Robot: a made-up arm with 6 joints.
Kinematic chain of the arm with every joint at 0, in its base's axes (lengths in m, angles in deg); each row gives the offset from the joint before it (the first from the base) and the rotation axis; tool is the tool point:
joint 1: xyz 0 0 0.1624 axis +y
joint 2: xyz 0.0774 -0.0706 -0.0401 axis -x
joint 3: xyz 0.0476 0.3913 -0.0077 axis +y
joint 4: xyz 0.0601 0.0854 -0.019 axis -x
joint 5: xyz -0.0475 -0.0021 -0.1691 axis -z
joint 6: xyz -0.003 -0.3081 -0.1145 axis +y
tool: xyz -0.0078 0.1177 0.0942
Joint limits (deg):
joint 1: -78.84..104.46
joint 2: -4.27..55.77
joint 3: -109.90..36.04
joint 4: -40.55..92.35
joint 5: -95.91..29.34
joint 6: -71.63..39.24
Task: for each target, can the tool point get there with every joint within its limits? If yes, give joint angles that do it. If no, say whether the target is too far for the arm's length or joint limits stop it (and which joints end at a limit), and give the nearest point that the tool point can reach.
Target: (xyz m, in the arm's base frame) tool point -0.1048 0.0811 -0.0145
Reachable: yes | joints 45.87 39.39 16.33 42.82 19.29 -1.62
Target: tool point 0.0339 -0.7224 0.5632
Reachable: no: joint limits stop it (at a limit: joint 1, joint 2, joint 6) | nearest point 0.3286 -0.1120 0.3222 | short by 0.719 m
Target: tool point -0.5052 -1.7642 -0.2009
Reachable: no: too far | nearest point -0.4018 -0.1645 -0.1265 | short by 1.605 m
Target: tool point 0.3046 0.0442 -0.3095
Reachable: yes | joints 9.57 46.41 -33.58 -12.30 -53.66 -49.24
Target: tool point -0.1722 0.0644 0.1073
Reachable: yes | joints 70.54 41.51 21.56 47.63 15.50 -53.08
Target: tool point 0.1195 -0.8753 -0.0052
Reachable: no: joint limits stop it (at a limit: joint 2, joint 3, joint 6) | nearest point 0.2238 -0.1555 -0.1514 | short by 0.742 m
